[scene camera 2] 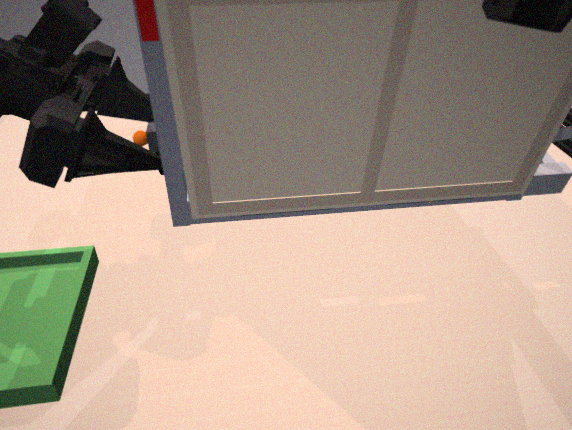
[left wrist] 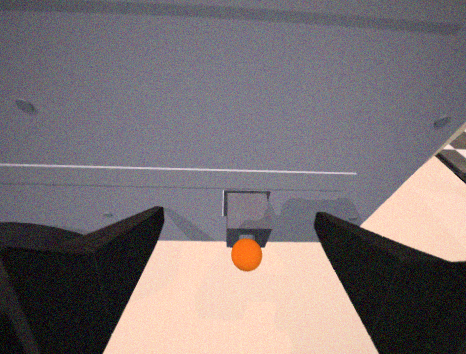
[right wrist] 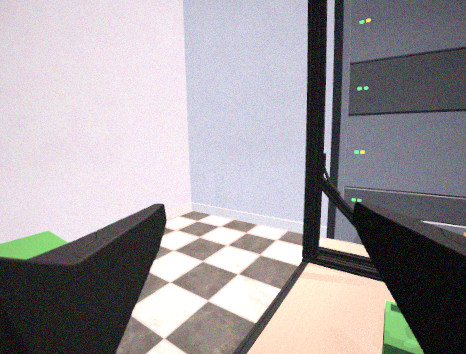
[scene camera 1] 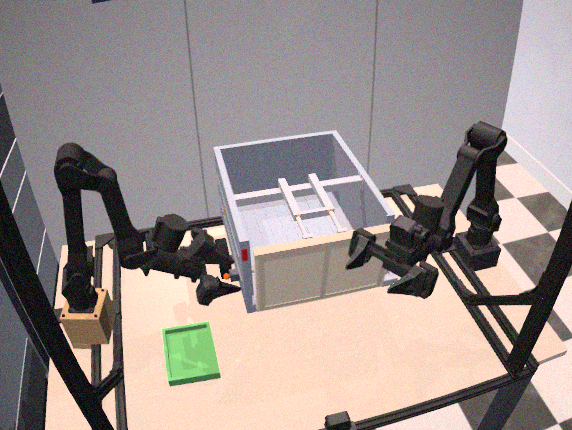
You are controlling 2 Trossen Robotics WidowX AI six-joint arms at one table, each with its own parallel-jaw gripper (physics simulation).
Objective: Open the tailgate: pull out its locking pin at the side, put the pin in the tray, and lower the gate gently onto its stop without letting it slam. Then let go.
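Frame: origin at the left arm's base, x right, y ahead, z up, level; centimetres.
Where they show: left gripper, fingertip midpoint: [left wrist: 240, 216] [scene camera 1: 237, 275]; right gripper, fingertip midpoint: [right wrist: 258, 211] [scene camera 1: 366, 278]; left arm's base at its link origin: [scene camera 1: 83, 303]; right arm's base at its link origin: [scene camera 1: 478, 240].
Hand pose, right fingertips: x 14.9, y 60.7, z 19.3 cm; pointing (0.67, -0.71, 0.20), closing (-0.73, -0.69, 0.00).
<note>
Each offset is from my right fingertips to the centre of the thing. "pt": to the spot under its first point.
The locking pin's round orange knob [scene camera 1: 226, 276] [scene camera 2: 140, 138] [left wrist: 246, 255] sticks out of a grey block {pt dx -22.2, dy -25.2, dz -17.3 cm} [left wrist: 247, 210] at the box's left side. My left gripper [scene camera 1: 235, 274] [scene camera 2: 154, 145] [left wrist: 240, 216] is open; its fingers stand apart on either side of the knob and block, touching neither in the left wrist view. The beige tailgate {dx -20.0, dy -4.6, dz -11.0 cm} [scene camera 1: 290, 280] [scene camera 2: 290, 100] stands upright, closing the front of the grey box. My right gripper [scene camera 1: 369, 280] [right wrist: 258, 211] is open and empty, in front of the tailgate's right part. The green tray {dx -8.1, dy -36.0, dz -29.1 cm} [scene camera 1: 195, 380] [scene camera 2: 30, 396] lies front left with no pin in it.
The grey box {pt dx -25.2, dy -24.5, dz -2.4 cm} [scene camera 1: 231, 210] holds a white crossbar and two pale rails {pt dx -27.6, dy -12.2, dz -1.4 cm} [scene camera 1: 288, 197]. A red marker {pt dx -14.4, dy -21.8, dz -5.8 cm} [scene camera 1: 244, 255] [scene camera 2: 147, 20] is on its front left post. Black frame posts [scene camera 1: 542, 300] rise at the table's sides. A green surface [right wrist: 35, 245] shows behind a right finger in the right wrist view.
</note>
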